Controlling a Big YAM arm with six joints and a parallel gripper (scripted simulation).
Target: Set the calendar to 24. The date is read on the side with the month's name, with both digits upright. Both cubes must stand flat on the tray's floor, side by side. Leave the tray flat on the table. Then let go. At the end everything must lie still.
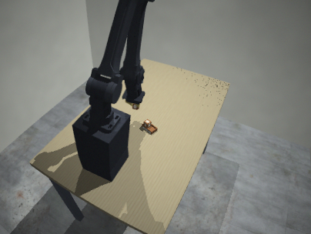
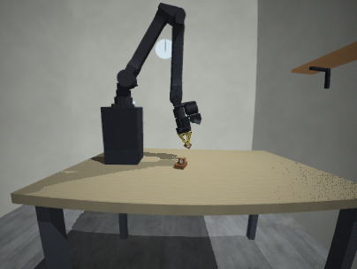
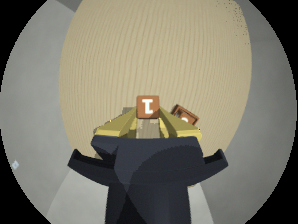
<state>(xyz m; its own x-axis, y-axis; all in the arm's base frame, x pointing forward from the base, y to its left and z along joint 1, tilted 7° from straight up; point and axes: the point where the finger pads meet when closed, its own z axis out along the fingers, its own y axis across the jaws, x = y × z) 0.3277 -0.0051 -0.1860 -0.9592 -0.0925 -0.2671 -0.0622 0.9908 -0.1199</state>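
The brown tray is 4 cm behind my hand, 10 cm to the right of it and 9 cm below it. The rest, counted from my hand: brown digit cube 1 cm below.
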